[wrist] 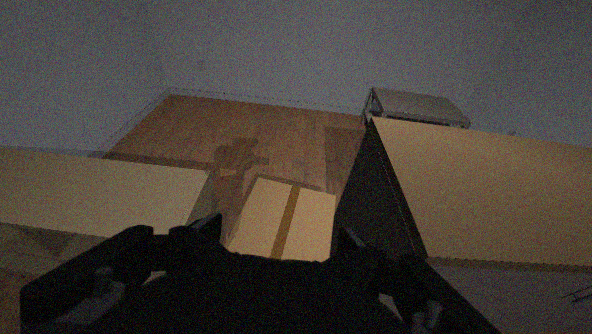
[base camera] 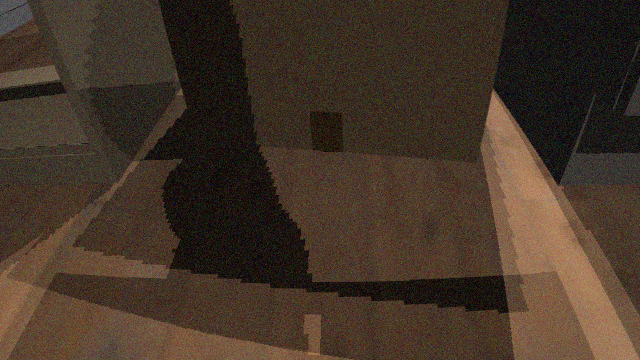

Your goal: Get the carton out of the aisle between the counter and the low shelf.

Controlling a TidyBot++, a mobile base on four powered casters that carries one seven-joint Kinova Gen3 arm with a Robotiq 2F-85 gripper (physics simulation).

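Places are measured from the arm's base along level axes (x ahead, y left, z up), in millimetres.
Where they show: gripper, fingertip midpoint: (wrist: 280,233).
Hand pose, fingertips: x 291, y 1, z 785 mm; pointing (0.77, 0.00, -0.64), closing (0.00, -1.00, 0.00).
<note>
Things, the pixels of their top centre, and the offset from my fingertips. "spot": a spot on its surface instead. Level surfaces: height alone.
- carton, top centre: (wrist: 286,219) 18 mm right, 538 mm ahead, 775 mm down
- low shelf, surface height: 571 mm down
- counter, surface height: 271 mm down
- shelf's end, surface spot: (base camera: 135,55) spot: 352 mm left, 424 mm ahead, 1041 mm down
- wooden floor, surface height: 1181 mm down
The carton (base camera: 380,80) (wrist: 310,220) stands upright on the floor between the low shelf (wrist: 100,192) on the left and the counter (wrist: 490,195) on the right. In the wrist view its tan top with a brown tape strip shows; in the base camera view its shaded near face fills the upper middle, with a dark tape end low on it. My gripper (wrist: 280,233) is open and empty. Its fingers show in front of the carton's top in the wrist view; whether they touch it cannot be told. The gripper hides the carton's near side there.
In the base camera view the shelf's end (base camera: 135,55) is at the upper left and the counter's dark side (base camera: 550,65) at the upper right. Dark shadows cross the wooden floor (base camera: 380,215). A grey object (wrist: 420,106) shows behind the counter, near the wall (wrist: 250,45).
</note>
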